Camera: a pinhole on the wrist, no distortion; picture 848 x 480 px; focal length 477.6 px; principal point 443.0 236.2 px. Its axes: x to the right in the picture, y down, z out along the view. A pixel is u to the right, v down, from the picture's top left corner.
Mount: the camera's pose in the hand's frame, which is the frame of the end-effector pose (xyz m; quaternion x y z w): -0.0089 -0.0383 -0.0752 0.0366 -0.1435 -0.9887 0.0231
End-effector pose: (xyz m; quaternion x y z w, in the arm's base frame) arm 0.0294 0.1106 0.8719 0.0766 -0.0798 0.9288 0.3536
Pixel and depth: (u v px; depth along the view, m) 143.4 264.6 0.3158
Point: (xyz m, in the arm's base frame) -0.1001 0.1344 1.1395
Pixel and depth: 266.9 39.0 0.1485
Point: -0.0333 0.0722 0.9237
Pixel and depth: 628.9 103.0 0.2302
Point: 0.0717 -0.0515 0.9582
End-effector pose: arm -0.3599 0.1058 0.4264 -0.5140 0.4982 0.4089 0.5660
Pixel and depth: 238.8 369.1 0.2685
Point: -0.2880 0.3059 0.3405
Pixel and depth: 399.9 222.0 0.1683
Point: -0.3633 0.1926 0.4288
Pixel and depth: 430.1 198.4 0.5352
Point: -0.4555 0.5497 0.4266
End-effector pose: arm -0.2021 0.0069 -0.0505 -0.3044 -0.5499 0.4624 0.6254
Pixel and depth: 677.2 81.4 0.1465
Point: -0.2551 -0.0674 -0.1183
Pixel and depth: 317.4 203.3 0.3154
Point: -0.4409 0.0514 -0.0513
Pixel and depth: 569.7 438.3 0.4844
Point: -0.5956 -0.2432 0.0667
